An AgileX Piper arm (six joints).
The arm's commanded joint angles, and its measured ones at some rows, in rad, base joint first. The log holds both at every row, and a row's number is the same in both.
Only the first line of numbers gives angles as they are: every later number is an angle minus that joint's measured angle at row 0.
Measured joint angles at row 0:
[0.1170 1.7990 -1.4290 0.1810 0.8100 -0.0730]
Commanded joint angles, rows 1 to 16:
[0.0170 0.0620 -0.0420 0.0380 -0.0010 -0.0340]
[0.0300 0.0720 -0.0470 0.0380 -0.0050 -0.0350]
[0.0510 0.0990 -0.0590 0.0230 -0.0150 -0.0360]
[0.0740 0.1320 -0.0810 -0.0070 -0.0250 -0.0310]
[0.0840 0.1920 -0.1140 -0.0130 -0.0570 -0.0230]
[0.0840 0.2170 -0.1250 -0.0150 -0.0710 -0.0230]
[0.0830 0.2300 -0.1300 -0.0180 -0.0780 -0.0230]
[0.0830 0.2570 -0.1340 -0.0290 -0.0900 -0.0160]
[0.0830 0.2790 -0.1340 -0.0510 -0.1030 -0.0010]
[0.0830 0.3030 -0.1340 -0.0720 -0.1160 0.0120]
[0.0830 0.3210 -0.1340 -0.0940 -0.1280 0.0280]
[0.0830 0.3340 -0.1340 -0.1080 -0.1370 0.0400]
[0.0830 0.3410 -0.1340 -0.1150 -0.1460 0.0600]
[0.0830 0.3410 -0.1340 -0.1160 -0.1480 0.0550]
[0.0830 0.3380 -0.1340 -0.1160 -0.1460 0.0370]
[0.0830 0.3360 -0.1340 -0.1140 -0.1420 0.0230]
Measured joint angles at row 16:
[0.0820 0.3440 -0.1310 -0.1080 -0.1350 0.0440]
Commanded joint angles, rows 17 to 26:
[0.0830 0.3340 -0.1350 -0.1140 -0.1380 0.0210]
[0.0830 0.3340 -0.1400 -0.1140 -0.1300 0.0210]
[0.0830 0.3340 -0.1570 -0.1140 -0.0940 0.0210]
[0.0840 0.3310 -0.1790 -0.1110 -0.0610 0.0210]
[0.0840 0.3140 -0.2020 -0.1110 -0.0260 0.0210]
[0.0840 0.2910 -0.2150 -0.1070 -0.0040 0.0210]
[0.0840 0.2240 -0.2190 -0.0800 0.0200 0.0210]
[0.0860 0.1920 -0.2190 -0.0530 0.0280 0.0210]
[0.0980 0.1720 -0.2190 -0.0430 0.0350 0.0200]
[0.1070 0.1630 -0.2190 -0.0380 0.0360 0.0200]
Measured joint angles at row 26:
[0.0870 0.1970 -0.2130 -0.0610 0.0150 0.0300]
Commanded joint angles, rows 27 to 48:
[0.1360 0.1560 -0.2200 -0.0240 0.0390 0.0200]
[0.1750 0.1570 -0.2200 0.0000 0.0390 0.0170]
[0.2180 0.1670 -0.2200 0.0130 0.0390 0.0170]
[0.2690 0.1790 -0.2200 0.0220 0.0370 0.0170]
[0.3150 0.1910 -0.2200 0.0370 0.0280 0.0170]
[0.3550 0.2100 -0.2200 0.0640 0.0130 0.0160]
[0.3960 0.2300 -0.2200 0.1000 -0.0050 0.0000]
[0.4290 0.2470 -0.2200 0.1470 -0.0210 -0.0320]
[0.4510 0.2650 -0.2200 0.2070 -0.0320 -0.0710]
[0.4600 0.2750 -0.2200 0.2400 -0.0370 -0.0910]
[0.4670 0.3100 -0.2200 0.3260 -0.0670 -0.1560]
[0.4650 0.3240 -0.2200 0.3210 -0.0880 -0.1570]
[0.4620 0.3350 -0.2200 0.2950 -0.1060 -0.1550]
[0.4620 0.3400 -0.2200 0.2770 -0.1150 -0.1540]
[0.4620 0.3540 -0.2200 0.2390 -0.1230 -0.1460]
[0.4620 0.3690 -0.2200 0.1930 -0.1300 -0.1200]
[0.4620 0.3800 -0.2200 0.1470 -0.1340 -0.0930]
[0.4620 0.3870 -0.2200 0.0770 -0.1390 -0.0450]
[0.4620 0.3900 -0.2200 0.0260 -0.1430 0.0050]
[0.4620 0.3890 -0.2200 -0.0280 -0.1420 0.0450]
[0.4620 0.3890 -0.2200 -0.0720 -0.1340 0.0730]
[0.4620 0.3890 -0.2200 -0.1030 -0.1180 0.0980]
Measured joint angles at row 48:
[0.4660 0.3880 -0.2150 -0.0480 -0.1320 0.0580]
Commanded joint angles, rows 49 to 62:
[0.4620 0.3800 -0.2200 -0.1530 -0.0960 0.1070]
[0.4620 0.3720 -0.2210 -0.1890 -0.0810 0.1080]
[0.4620 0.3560 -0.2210 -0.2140 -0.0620 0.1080]
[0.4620 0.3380 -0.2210 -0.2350 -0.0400 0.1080]
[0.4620 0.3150 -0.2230 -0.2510 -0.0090 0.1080]
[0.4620 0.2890 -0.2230 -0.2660 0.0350 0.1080]
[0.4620 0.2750 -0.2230 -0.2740 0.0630 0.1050]
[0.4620 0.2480 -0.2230 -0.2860 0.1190 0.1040]
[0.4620 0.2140 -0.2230 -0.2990 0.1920 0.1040]
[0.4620 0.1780 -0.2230 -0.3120 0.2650 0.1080]
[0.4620 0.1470 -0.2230 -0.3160 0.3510 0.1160]
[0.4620 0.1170 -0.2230 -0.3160 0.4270 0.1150]
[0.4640 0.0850 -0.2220 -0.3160 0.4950 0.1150]
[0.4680 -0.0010 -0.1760 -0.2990 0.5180 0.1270]
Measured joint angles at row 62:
[0.4660 0.0570 -0.2080 -0.3070 0.3960 0.1120]
